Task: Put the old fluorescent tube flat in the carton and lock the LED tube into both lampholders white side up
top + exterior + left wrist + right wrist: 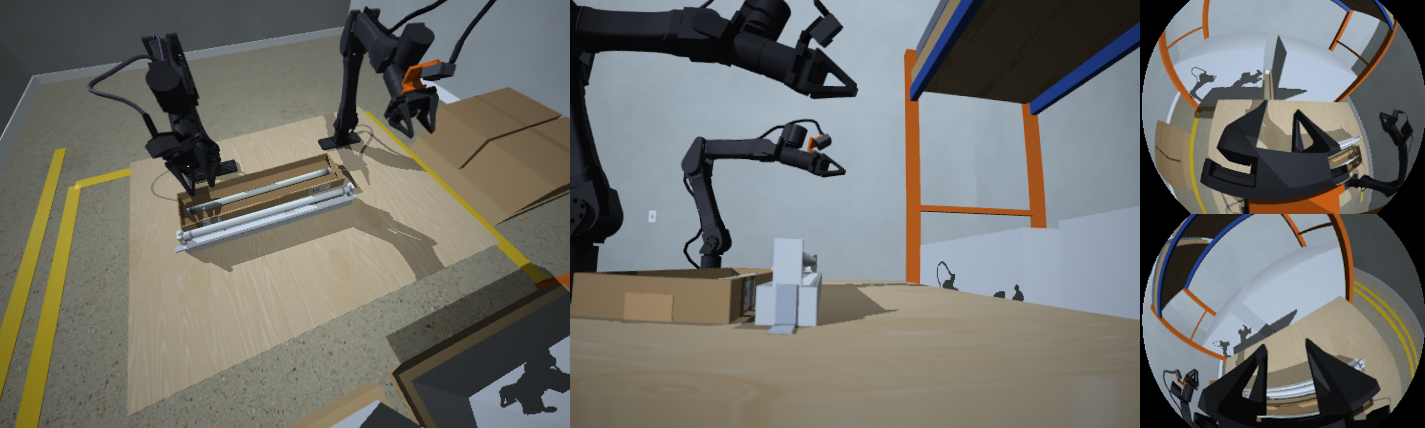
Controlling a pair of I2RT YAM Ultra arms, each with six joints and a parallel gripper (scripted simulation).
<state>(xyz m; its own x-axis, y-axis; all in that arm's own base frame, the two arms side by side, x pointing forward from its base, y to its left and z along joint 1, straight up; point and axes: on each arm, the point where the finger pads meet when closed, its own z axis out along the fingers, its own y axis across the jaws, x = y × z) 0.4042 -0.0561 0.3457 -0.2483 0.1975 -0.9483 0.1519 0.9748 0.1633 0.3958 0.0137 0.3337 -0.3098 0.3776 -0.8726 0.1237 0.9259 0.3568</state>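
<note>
The LED tube lies 27 cm below my right hand, 16 cm to the left of it and 7 cm behind it. From my right hand the other things lie so: brown carton 31 cm below, 21 cm behind, 16 cm to the left; then white fixture 28 cm below, 16 cm to the left, 7 cm behind; then old fluorescent tube 32 cm below, 21 cm behind, 16 cm to the left.
</note>
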